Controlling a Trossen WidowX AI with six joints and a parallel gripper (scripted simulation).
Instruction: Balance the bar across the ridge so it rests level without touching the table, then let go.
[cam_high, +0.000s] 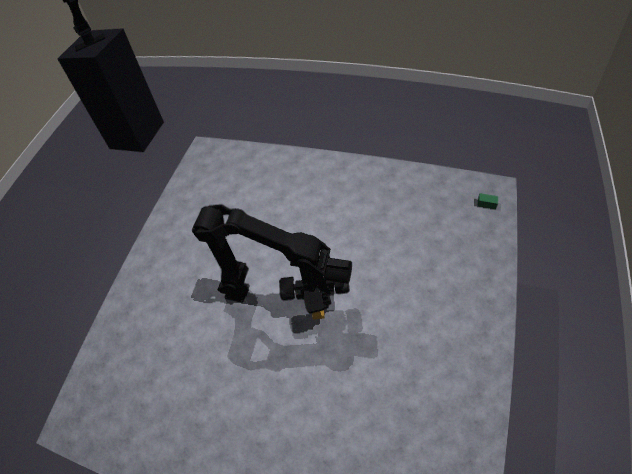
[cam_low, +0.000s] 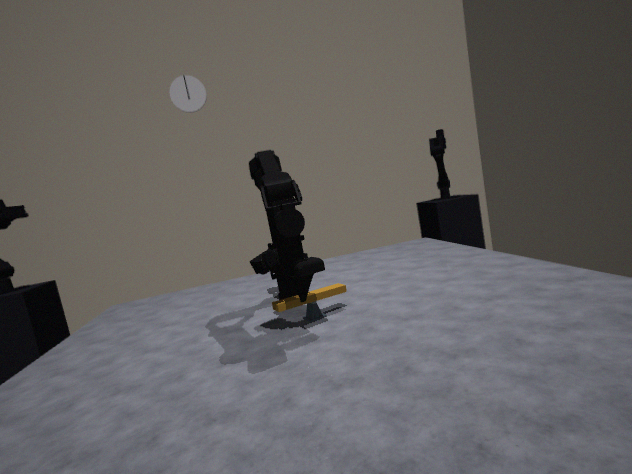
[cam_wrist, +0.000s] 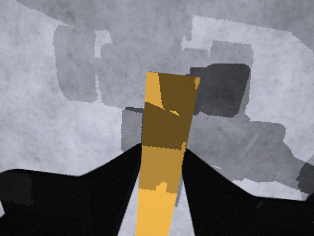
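My gripper tip is 1 cm past the yellow bar and 3 cm to the right of it. Round my gripper tip: green block: 48 cm ahead, 49 cm to the left, 3 cm below.
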